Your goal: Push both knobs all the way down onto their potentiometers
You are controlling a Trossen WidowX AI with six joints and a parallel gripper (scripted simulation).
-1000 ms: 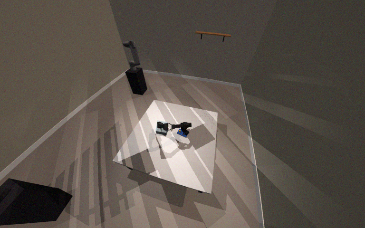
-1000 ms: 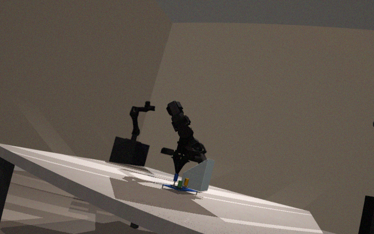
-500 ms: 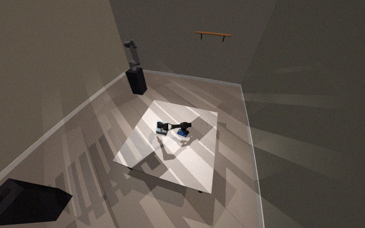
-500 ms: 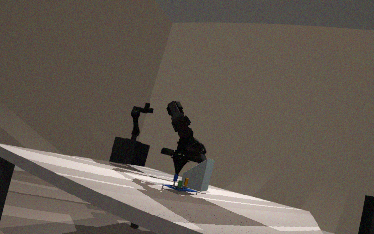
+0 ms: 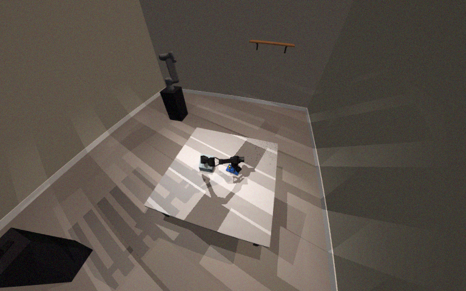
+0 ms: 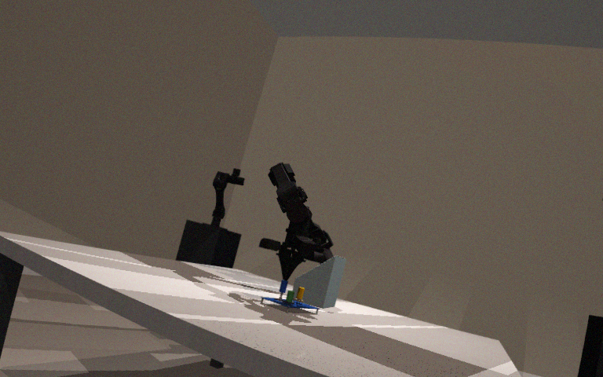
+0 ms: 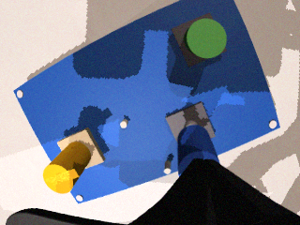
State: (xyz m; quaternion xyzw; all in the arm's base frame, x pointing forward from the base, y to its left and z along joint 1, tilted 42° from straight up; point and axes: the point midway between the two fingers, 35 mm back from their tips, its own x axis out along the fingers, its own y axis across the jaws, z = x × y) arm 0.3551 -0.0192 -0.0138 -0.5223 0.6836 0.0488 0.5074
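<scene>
The orange knob is 70 mm behind my gripper tip, 30 mm to the left of it and 30 mm below it. Round my gripper tip: blue knob: 10 mm below.
</scene>
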